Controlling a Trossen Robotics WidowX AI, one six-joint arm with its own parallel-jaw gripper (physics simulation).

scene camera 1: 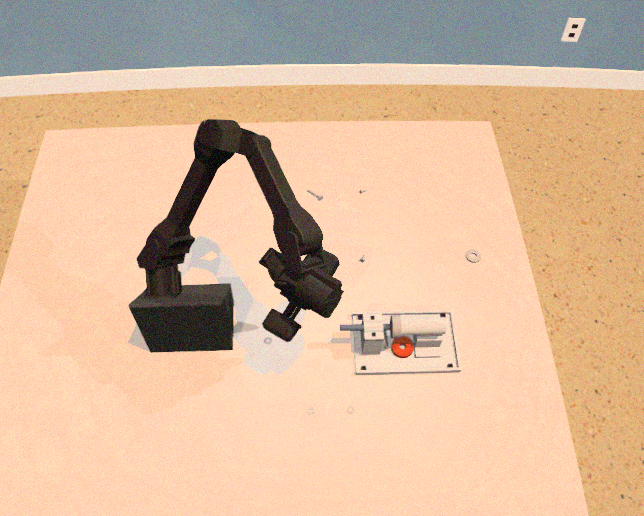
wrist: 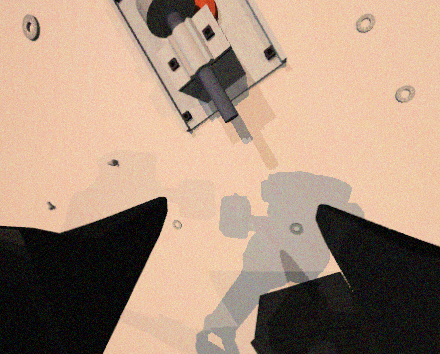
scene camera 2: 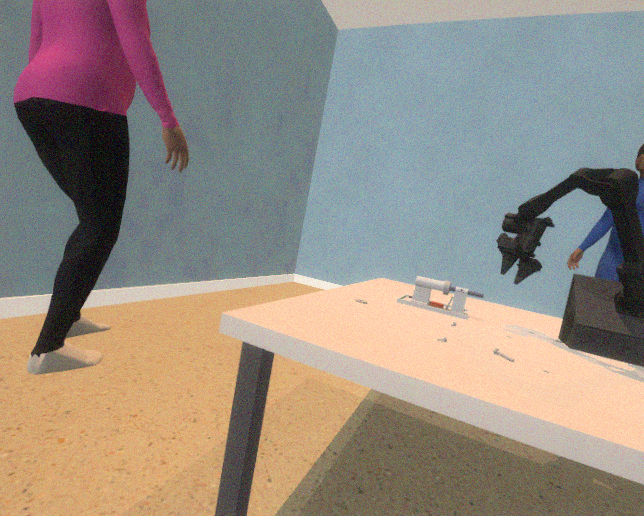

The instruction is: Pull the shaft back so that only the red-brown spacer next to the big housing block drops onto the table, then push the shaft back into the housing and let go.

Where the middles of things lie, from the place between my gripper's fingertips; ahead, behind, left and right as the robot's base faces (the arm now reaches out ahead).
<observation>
The dark shaft [wrist: 206, 74] lies 13 cm ahead of my hand, 7 cm below it and 1 cm to the right of it.
</observation>
